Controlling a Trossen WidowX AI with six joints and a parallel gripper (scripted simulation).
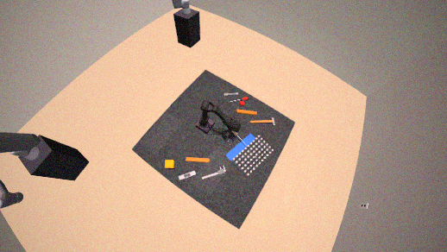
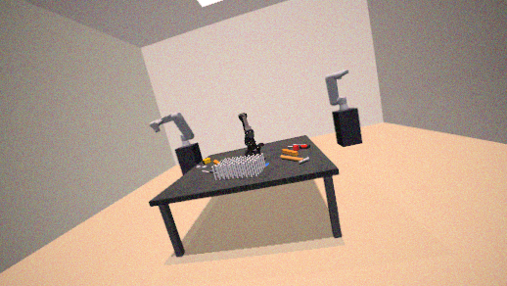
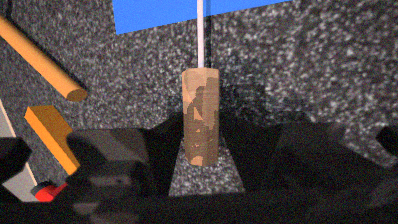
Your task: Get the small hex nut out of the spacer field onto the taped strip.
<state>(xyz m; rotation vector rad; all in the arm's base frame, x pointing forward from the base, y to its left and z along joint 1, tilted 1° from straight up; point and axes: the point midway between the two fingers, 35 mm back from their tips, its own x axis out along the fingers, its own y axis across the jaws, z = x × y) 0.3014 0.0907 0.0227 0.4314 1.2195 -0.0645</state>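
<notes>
The blue taped strip is 14 cm ahead of my gripper tip, 8 cm to the right of it and 3 cm below it. Round my gripper tip: hook tool: 10 cm ahead, 3 cm to the right.
</notes>
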